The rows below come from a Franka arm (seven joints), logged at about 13 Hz.
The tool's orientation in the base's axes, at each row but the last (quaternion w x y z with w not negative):
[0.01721 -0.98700 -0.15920 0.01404]
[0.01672 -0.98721 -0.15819 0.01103]
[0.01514 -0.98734 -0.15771 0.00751]
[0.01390 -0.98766 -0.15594 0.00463]
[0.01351 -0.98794 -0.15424 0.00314]
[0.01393 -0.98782 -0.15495 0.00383]
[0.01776 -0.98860 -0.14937 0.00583]
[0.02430 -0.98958 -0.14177 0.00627]
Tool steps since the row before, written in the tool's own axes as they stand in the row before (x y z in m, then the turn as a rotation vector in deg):
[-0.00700 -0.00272 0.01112 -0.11 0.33 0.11]
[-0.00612 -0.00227 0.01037 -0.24 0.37 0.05]
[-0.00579 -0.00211 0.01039 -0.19 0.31 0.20]
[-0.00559 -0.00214 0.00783 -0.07 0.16 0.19]
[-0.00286 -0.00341 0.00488 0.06 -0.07 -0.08]
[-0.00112 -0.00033 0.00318 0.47 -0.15 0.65]
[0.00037 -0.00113 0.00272 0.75 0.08 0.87]
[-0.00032 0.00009 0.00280 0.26 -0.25 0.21]
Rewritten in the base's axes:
[-0.00787 0.00071 -0.01085 0.00 -0.34 -0.12]
[-0.00680 0.00055 -0.01018 -0.11 -0.42 -0.06]
[-0.00636 0.00049 -0.01026 -0.09 -0.35 -0.21]
[-0.00608 0.00052 -0.00774 -0.02 -0.17 -0.19]
[-0.00381 0.00250 -0.00478 0.04 0.08 0.08]
[-0.00120 0.00005 -0.00317 0.39 0.30 -0.65]
[-0.00003 0.00128 -0.00268 0.73 0.17 -0.88]
[-0.00034 -0.00005 -0.00280 0.18 0.32 -0.20]

